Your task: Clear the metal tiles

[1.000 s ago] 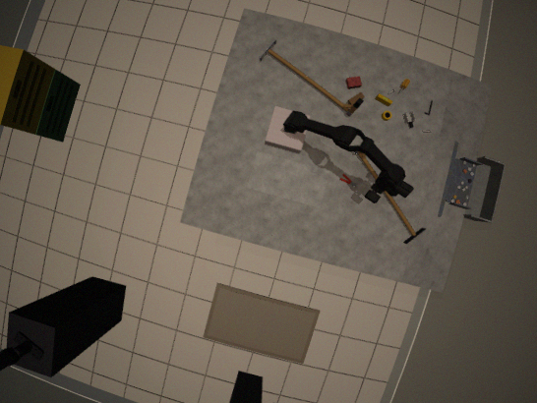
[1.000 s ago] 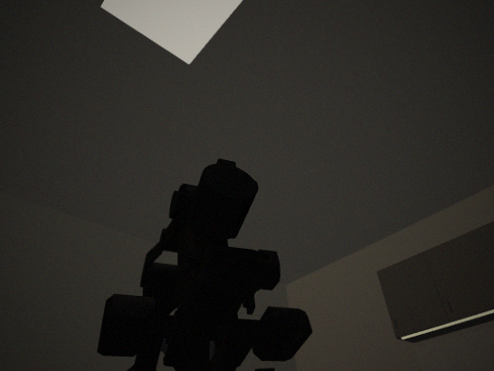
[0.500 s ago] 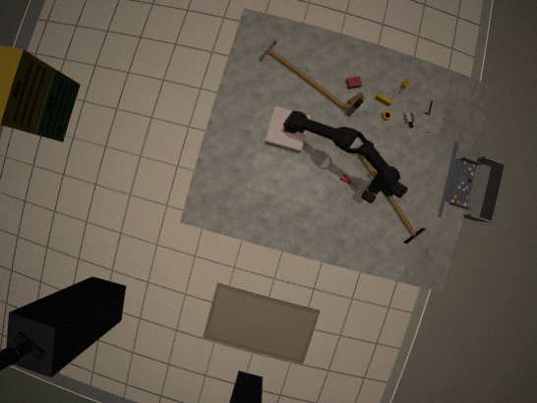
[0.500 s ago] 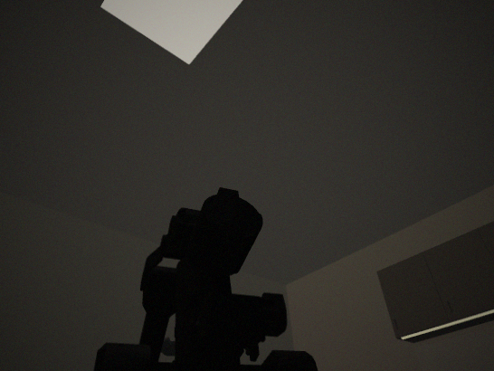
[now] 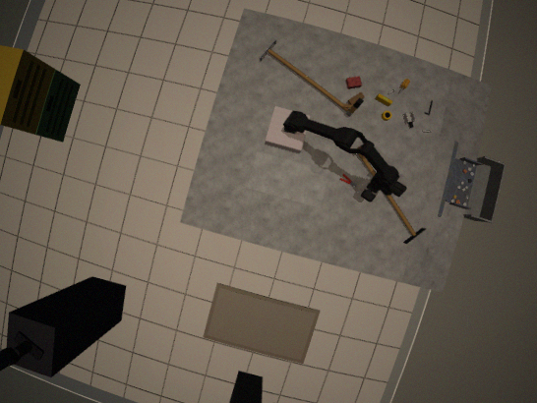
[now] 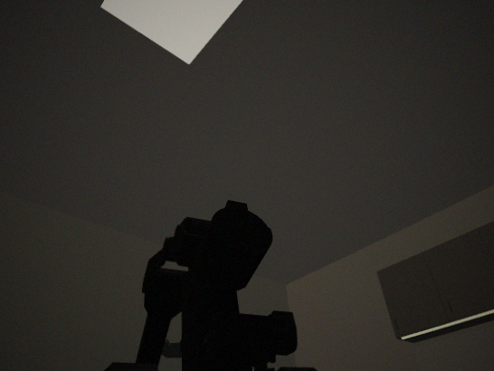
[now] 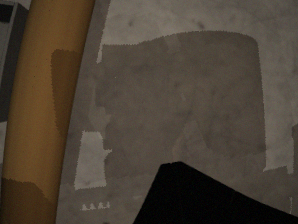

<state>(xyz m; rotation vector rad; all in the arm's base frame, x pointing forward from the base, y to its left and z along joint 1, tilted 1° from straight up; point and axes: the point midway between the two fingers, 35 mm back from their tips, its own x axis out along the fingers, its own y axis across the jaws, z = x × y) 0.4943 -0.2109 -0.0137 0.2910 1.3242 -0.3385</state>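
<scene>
Now: the small box 80 mm ahead of my gripper tip and 40 mm to the left of it. Round my gripper tip: yellow ring 20 mm ahead, 420 mm to the left; then brown block 180 mm behind, 460 mm to the left; then long scraper 90 mm ahead, 10 mm to the right, 50 mm above.
</scene>
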